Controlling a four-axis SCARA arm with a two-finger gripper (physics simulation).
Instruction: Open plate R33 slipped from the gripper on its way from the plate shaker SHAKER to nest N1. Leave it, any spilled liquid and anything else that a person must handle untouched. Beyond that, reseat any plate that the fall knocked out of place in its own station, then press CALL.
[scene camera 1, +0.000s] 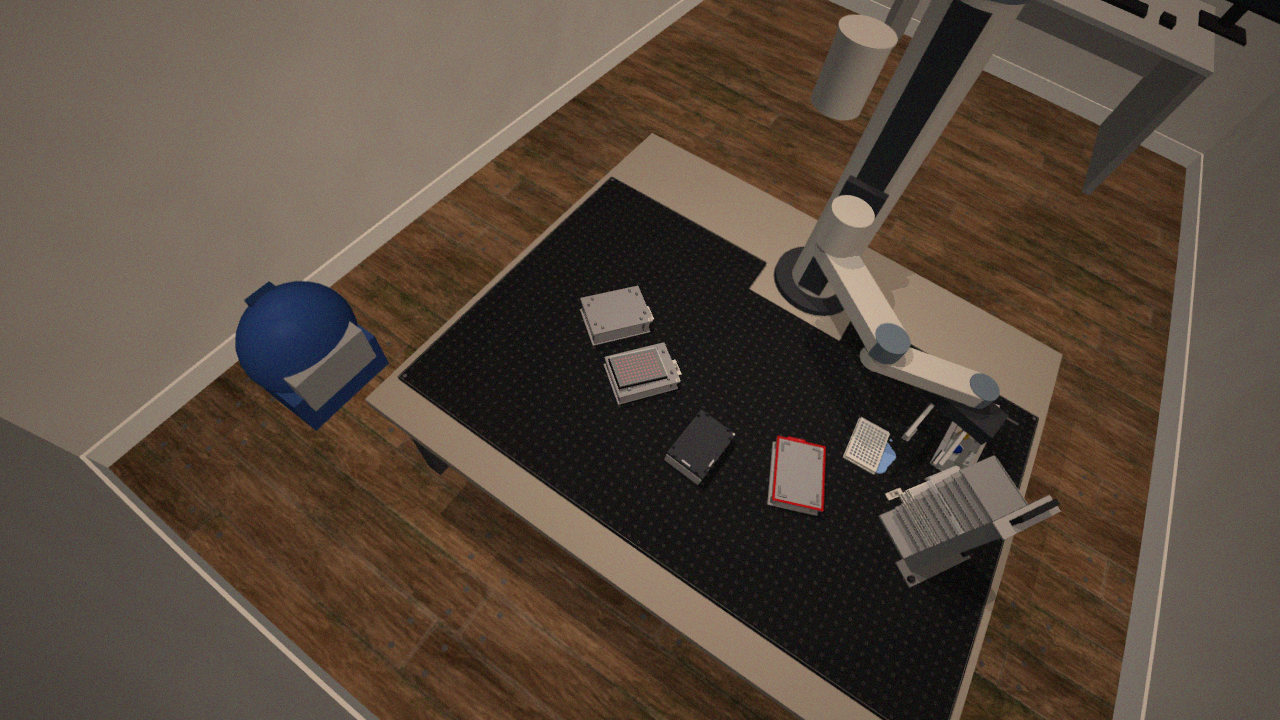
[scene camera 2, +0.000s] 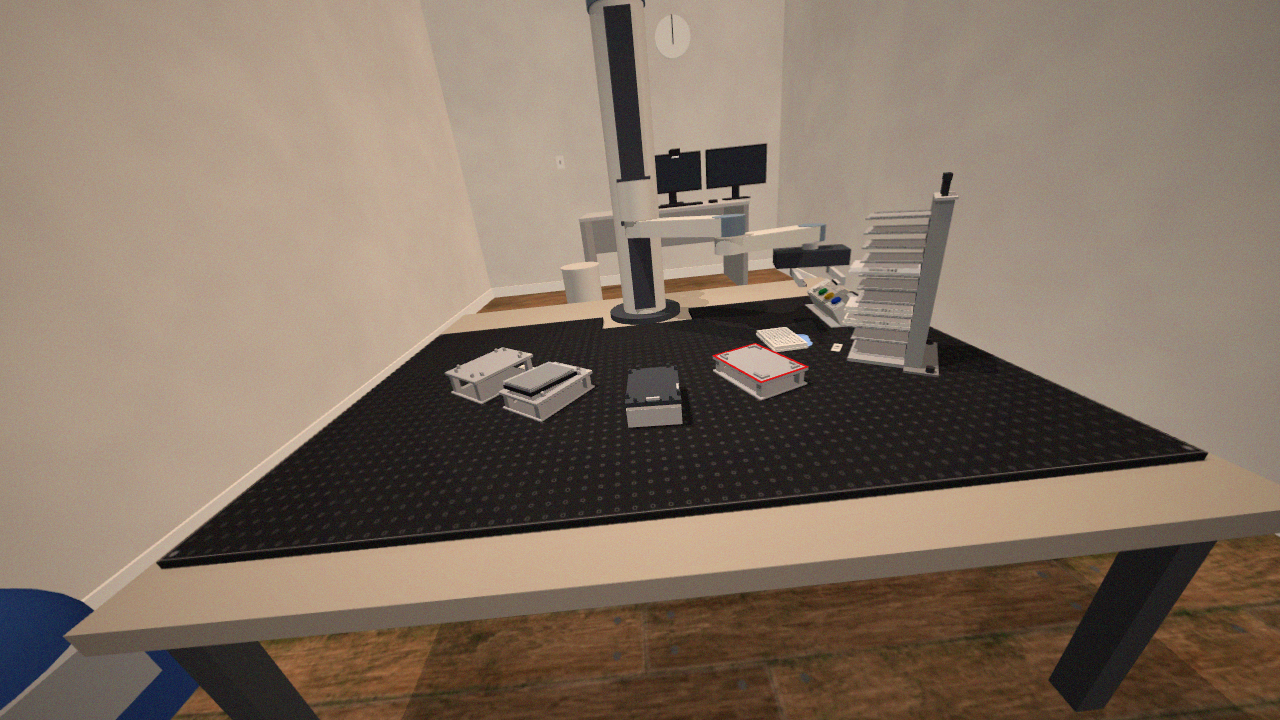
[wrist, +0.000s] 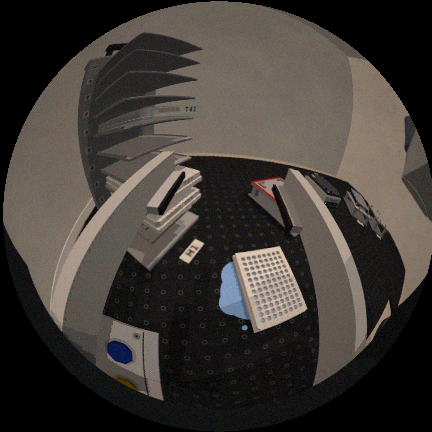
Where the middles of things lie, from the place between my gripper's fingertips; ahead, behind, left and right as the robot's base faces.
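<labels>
From where my hand is, the dark box station (scene camera 2: 653, 398) lies 43 cm to the right of my hand and 23 cm ahead of it, and it is also 12 cm below my hand.
</labels>
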